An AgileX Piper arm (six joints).
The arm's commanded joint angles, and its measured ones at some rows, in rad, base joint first. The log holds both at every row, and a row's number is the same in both.
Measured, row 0: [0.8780, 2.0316, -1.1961, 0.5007, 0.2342, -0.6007]
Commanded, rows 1 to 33: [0.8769, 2.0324, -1.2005, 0.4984, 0.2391, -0.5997]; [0.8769, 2.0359, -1.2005, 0.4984, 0.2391, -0.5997]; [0.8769, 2.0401, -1.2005, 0.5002, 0.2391, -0.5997]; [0.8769, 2.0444, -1.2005, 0.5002, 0.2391, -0.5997]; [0.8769, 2.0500, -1.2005, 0.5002, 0.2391, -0.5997]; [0.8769, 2.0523, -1.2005, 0.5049, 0.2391, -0.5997]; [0.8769, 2.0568, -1.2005, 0.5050, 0.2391, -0.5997]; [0.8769, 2.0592, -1.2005, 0.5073, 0.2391, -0.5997]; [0.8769, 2.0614, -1.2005, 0.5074, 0.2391, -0.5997]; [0.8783, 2.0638, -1.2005, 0.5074, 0.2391, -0.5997]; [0.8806, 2.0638, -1.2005, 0.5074, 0.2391, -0.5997]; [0.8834, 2.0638, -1.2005, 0.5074, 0.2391, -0.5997]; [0.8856, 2.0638, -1.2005, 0.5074, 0.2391, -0.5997]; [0.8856, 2.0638, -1.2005, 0.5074, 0.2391, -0.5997]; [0.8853, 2.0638, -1.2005, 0.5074, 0.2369, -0.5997]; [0.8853, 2.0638, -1.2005, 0.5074, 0.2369, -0.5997]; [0.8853, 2.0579, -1.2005, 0.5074, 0.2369, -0.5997]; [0.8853, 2.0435, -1.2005, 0.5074, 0.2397, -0.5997]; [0.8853, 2.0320, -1.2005, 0.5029, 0.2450, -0.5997]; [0.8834, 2.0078, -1.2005, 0.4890, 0.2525, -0.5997]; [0.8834, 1.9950, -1.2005, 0.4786, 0.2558, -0.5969]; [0.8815, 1.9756, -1.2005, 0.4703, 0.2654, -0.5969]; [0.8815, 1.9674, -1.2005, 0.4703, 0.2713, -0.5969]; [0.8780, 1.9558, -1.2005, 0.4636, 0.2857, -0.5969]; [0.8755, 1.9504, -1.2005, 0.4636, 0.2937, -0.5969]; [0.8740, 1.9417, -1.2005, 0.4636, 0.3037, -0.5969]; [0.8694, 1.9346, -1.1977, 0.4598, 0.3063, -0.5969]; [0.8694, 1.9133, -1.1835, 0.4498, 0.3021, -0.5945]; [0.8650, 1.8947, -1.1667, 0.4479, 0.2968, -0.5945]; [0.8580, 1.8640, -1.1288, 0.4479, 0.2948, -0.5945]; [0.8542, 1.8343, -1.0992, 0.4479, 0.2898, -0.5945]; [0.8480, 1.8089, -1.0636, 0.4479, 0.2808, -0.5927]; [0.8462, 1.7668, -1.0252, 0.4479, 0.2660, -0.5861]
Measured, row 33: [0.8668, 1.8695, -1.1286, 0.4602, 0.2940, -0.5984]
